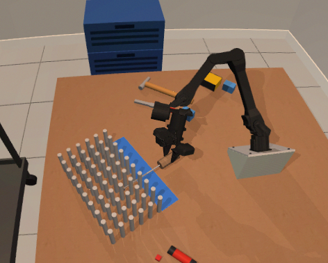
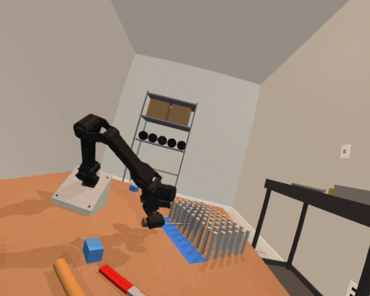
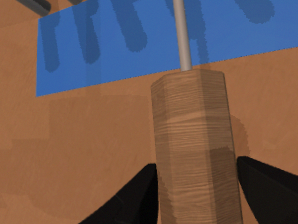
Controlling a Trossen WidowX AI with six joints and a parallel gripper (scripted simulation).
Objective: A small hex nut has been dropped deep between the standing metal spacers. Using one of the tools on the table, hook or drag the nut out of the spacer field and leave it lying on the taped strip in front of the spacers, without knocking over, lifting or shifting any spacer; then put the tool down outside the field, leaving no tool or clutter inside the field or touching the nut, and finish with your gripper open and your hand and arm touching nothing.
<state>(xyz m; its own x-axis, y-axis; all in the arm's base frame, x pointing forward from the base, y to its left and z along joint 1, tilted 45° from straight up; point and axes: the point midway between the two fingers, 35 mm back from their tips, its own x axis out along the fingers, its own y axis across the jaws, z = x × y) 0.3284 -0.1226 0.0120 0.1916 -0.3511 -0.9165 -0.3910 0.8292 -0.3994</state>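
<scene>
The blue taped strip is 110 mm ahead of my gripper tip, 10 mm to the left of it and 30 mm below it. The rest, counted from my gripper tip: small red cube 120 mm ahead, 360 mm to the left, 30 mm below; hex nut 250 mm ahead, 120 mm to the left, 30 mm below; rod 90 mm ahead, 40 mm to the left.
</scene>
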